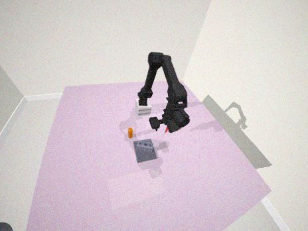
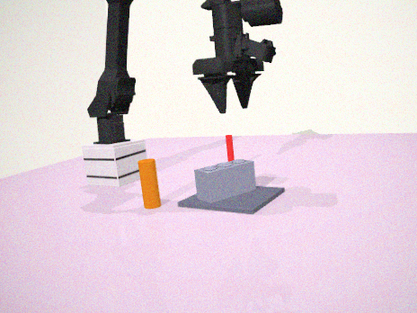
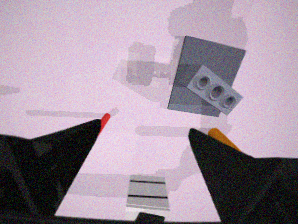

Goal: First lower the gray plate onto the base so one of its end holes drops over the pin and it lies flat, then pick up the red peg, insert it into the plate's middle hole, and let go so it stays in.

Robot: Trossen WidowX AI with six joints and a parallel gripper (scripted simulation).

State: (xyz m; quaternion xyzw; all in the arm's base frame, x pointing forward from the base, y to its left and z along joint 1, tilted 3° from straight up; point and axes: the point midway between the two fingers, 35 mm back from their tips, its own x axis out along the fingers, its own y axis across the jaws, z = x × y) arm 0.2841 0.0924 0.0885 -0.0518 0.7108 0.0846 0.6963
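The red peg is 100 mm below my gripper tip, 80 mm behind it and 70 mm to the left of it. From my gripper tip the other things lie so: gray plate: 100 mm to the right, 90 mm below, 50 mm ahead; then gray base: 130 mm below, 90 mm to the right, 60 mm ahead; then orange cylinder: 190 mm to the right, 100 mm below, 40 mm behind.
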